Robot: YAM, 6 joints.
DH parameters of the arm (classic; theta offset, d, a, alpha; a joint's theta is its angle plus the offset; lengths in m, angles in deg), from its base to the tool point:
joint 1: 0 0.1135 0.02 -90
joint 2: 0 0 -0.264 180
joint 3: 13.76 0 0.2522 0
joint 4: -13.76 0 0.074 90
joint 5: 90 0 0 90
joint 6: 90 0.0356 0 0
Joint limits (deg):
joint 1: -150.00..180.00
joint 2: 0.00..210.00
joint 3: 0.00..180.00
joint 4: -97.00..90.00
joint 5: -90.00..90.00
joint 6: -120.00..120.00
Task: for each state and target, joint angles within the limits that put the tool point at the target. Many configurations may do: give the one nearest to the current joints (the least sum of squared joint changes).
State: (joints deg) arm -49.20 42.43 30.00 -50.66 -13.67 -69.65
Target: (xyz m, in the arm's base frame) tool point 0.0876 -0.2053 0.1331
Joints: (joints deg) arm -68.41 83.35 37.08 -32.62 -9.55 -69.65
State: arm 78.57 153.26 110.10 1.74 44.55 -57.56
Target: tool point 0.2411 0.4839 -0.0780
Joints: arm 66.06 170.12 116.55 4.95 42.33 -57.56
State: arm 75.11 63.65 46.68 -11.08 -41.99 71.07
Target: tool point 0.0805 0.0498 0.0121
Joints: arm 24.90 106.88 9.45 -9.01 -18.46 71.07
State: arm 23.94 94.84 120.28 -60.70 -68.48 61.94
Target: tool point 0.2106 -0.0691 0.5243
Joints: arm -26.59 81.53 118.00 -66.36 -65.81 61.94
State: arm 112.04 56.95 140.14 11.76 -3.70 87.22
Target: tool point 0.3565 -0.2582 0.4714
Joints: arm 144.20 13.21 127.18 2.50 -1.38 87.22
